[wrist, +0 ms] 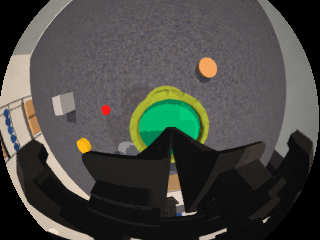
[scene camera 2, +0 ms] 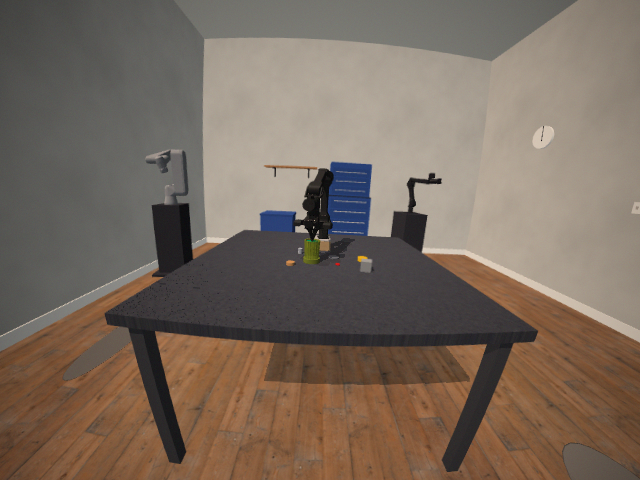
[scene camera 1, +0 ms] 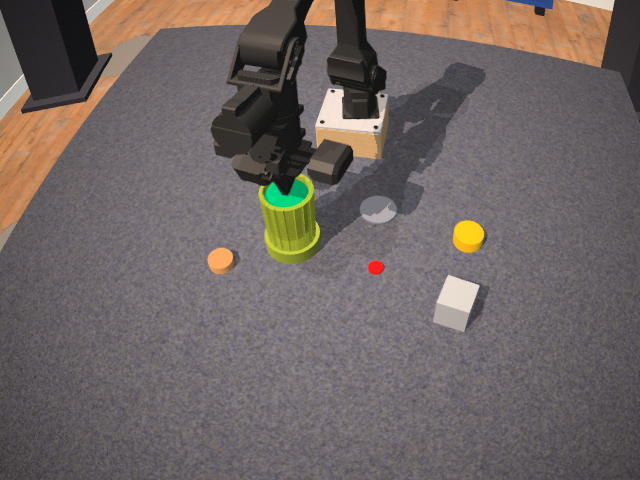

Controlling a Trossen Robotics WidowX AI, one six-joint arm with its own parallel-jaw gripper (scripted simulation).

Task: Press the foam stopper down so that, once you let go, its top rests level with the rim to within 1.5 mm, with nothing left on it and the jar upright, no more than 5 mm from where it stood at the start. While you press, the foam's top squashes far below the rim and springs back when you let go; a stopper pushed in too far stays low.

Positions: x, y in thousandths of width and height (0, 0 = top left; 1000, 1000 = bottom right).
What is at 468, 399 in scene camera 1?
A green foam stopper.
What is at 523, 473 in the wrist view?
A green foam stopper.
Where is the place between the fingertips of my gripper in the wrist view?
533, 548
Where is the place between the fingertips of my gripper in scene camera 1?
448, 403
